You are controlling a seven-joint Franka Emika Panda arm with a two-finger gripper.
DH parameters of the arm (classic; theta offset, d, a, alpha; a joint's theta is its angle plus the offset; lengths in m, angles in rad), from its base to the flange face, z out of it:
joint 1: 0 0.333 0 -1.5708
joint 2: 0 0 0 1.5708
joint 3: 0 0.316 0.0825 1.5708
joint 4: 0 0 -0.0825 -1.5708
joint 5: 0 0.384 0 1.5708
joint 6: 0 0 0.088 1.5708
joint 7: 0 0.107 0 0
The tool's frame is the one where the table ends.
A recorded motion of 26 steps. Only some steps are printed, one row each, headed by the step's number.
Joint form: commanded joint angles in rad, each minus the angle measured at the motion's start. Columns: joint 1, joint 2, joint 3, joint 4, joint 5, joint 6, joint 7.
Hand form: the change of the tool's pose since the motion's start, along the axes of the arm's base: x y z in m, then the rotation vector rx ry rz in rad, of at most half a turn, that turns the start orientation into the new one. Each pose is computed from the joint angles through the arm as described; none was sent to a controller.
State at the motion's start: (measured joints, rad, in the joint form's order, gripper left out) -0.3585 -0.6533 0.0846 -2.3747 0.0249 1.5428 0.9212
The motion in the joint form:
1: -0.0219 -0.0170 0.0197 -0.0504 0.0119 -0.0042 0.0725
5: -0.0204 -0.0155 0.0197 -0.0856 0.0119 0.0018 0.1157
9: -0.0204 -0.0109 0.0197 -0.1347 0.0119 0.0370 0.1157
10: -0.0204 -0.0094 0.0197 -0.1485 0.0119 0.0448 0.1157
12: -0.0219 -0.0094 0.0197 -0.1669 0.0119 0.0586 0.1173
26: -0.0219 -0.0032 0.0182 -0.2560 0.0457 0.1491 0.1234
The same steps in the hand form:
1: -0.0083 0.0030 -0.0182 -0.0047 0.0395 -0.0824
5: -0.0117 0.0034 -0.0343 -0.0060 0.0707 -0.1250
9: -0.0138 0.0026 -0.0558 -0.0016 0.0886 -0.1269
10: -0.0148 0.0024 -0.0620 0.0002 0.0958 -0.1275
12: -0.0163 0.0018 -0.0694 0.0009 0.1004 -0.1313
26: -0.0202 0.0032 -0.1058 0.0318 0.0972 -0.1531

